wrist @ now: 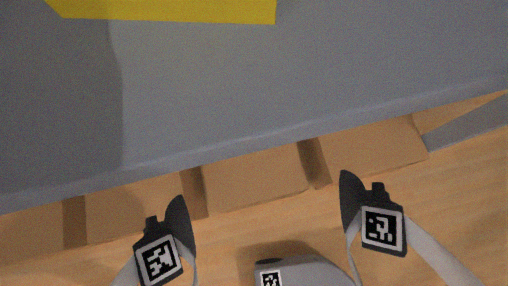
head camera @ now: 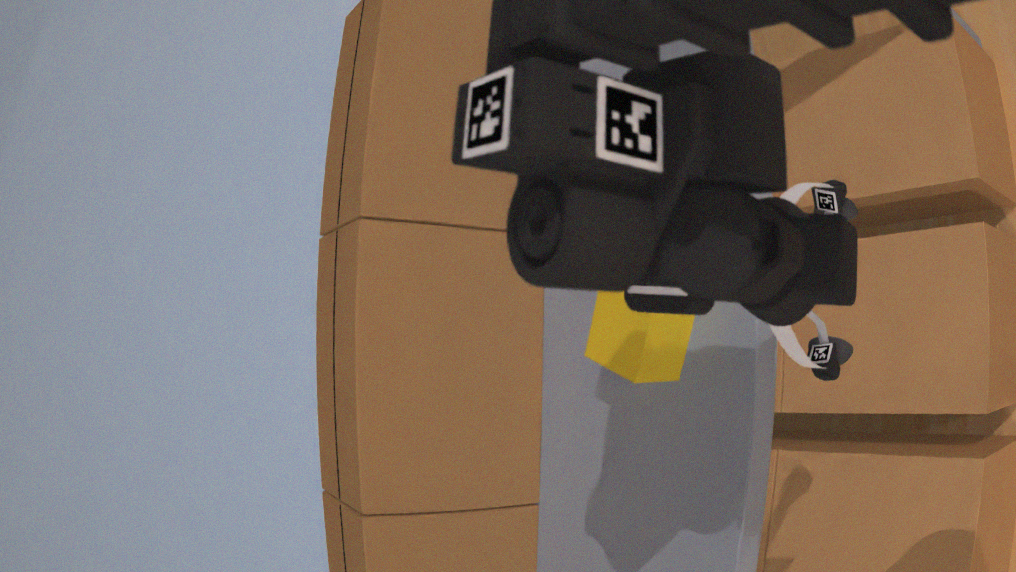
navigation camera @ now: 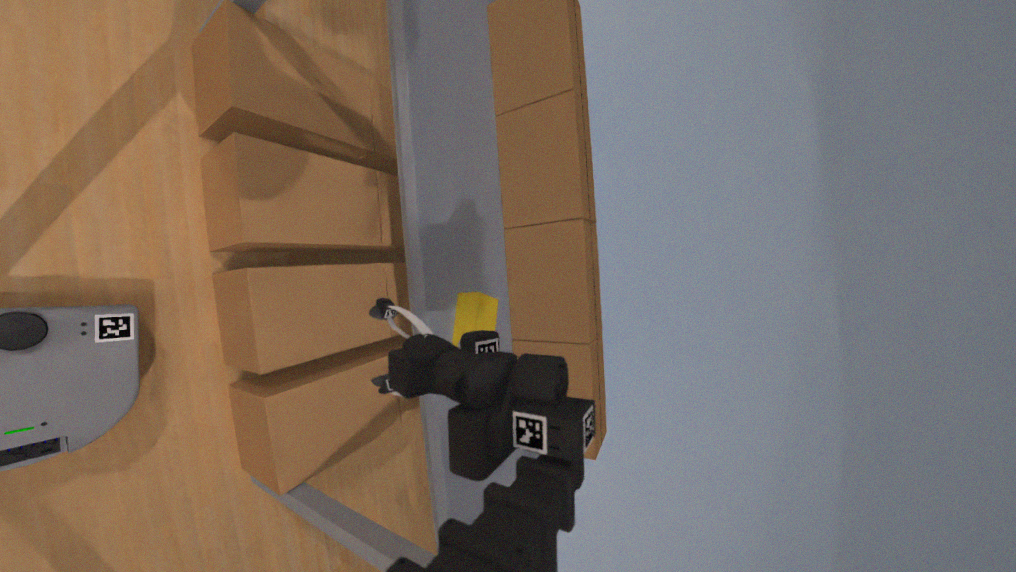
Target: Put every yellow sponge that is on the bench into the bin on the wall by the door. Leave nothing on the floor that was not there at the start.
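Pixels of known places: gripper, fingertip midpoint: (wrist: 264, 204) (navigation camera: 379, 344); robot's base, link origin: (navigation camera: 18, 329).
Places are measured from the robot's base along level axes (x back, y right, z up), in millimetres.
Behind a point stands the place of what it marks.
Note:
A yellow sponge (head camera: 643, 348) {x -33, y 428, z 958 mm} (navigation camera: 474, 312) {x -24, y 426, z 953 mm} (wrist: 170, 10) {x -4, y 422, z 920 mm} rests on the grey bench (head camera: 568, 461) {x -145, y 562, z 914 mm} (navigation camera: 447, 142) {x -317, y 412, z 914 mm} (wrist: 300, 75) {x 47, y 385, z 914 mm}. The wrist partly covers it in the head and navigation views, and its edge shows at the top of the wrist view. My gripper (head camera: 838, 277) {x 23, y 339, z 826 mm} (navigation camera: 381, 346) {x 23, y 339, z 826 mm} (wrist: 264, 204) {x 23, y 339, z 826 mm} is open, its fingers wide apart with nothing between them. The fingers are off to the front side of the sponge, over the bench's front edge and the brown boxes there, pointing away from the sponge. The bin and the door do not show.
Brown boxes (head camera: 440, 355) (navigation camera: 547, 163) stand in a row along the wall (head camera: 156, 284) {x -29, y 1288, z 1251 mm} (navigation camera: 710, 284) {x -67, y 1284, z 1368 mm}. More brown blocks (head camera: 881, 326) {x -20, y 581, z 270 mm} (navigation camera: 305, 312) {x -12, y 501, z 270 mm} (wrist: 255, 175) {x 3, y 439, z 270 mm} stand along the bench's front. My base (navigation camera: 71, 376) {x 99, y 67, z 160 mm} (wrist: 310, 272) {x 123, y 141, z 160 mm} is on the wooden floor (navigation camera: 170, 497) {x 506, y 241, z 0 mm} beyond them.

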